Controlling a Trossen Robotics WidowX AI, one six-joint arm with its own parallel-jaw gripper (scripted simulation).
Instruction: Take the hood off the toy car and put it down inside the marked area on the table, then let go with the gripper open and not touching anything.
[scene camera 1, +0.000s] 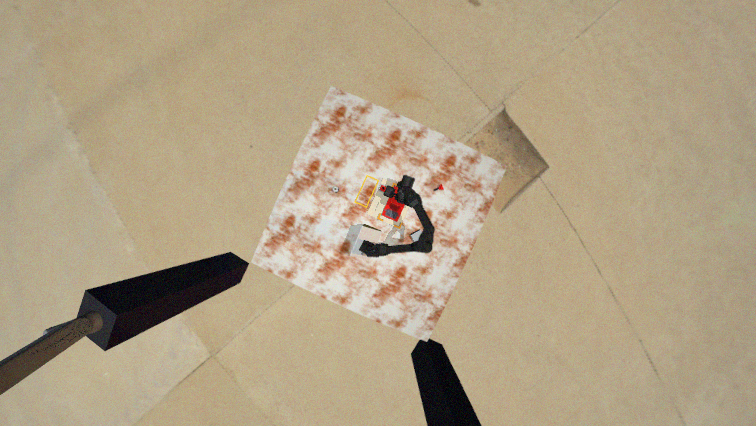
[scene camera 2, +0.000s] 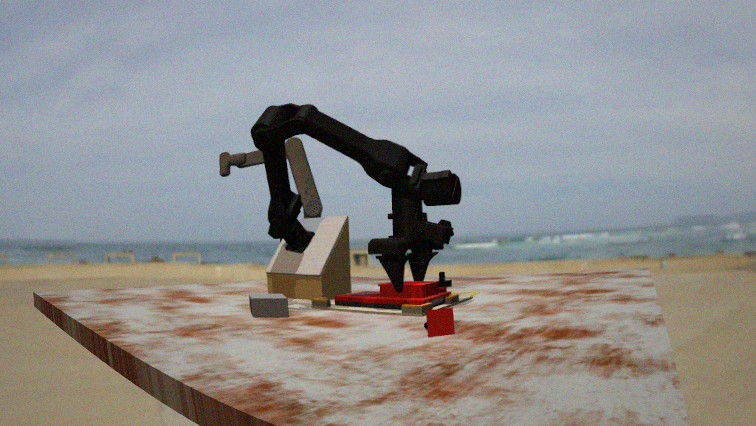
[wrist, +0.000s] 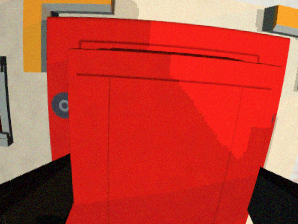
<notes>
I see my gripper (scene camera 2: 409, 290), a red hood (scene camera 2: 411, 289) and a toy car (scene camera 2: 371, 299).
The red hood shows as well in the wrist view (wrist: 148, 129). My gripper shows as well in the wrist view (wrist: 163, 169).
</notes>
